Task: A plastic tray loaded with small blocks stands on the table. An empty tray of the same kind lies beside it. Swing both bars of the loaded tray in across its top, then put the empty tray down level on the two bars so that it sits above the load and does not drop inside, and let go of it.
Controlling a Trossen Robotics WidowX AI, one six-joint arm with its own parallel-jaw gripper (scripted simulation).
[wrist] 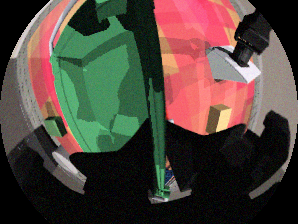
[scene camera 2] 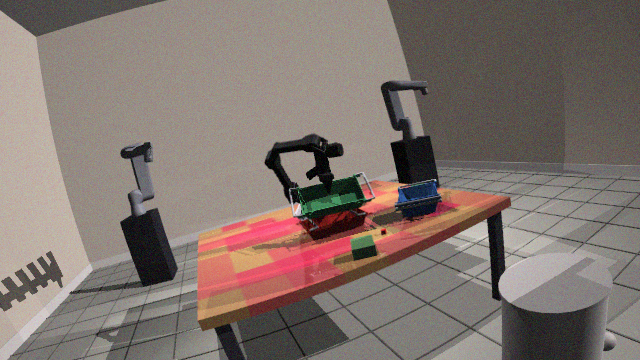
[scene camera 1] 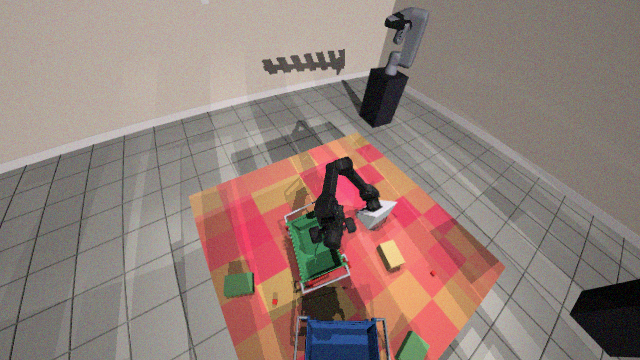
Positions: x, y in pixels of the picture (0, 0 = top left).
green tray: wrist; scene camera 2; scene camera 1 314, 260
same spot on green tray: [wrist: 109, 75] = [scene camera 2: 318, 205]
